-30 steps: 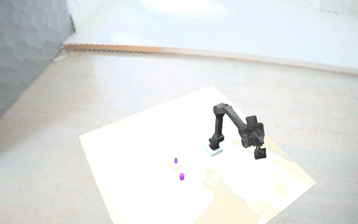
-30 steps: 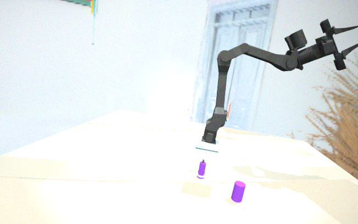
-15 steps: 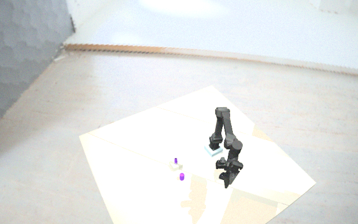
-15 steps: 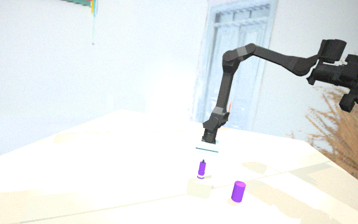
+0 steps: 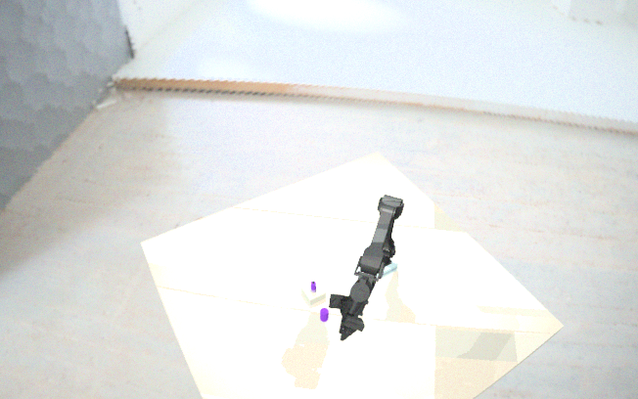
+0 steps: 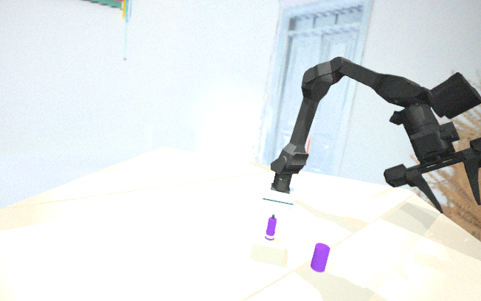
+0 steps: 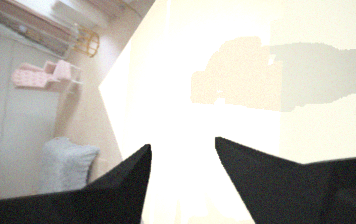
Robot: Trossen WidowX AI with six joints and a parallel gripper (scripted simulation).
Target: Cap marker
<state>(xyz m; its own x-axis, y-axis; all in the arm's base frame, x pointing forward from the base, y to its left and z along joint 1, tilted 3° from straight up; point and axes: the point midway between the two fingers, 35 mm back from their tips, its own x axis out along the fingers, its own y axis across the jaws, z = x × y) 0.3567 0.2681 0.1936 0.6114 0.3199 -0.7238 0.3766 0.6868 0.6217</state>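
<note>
Now: gripper tip 50 mm past the purple cap, 190 mm to the left of it and 170 mm above it. The rest, counted from my gripper tip: holder block: 70 mm behind, 310 mm to the right, 180 mm below.
</note>
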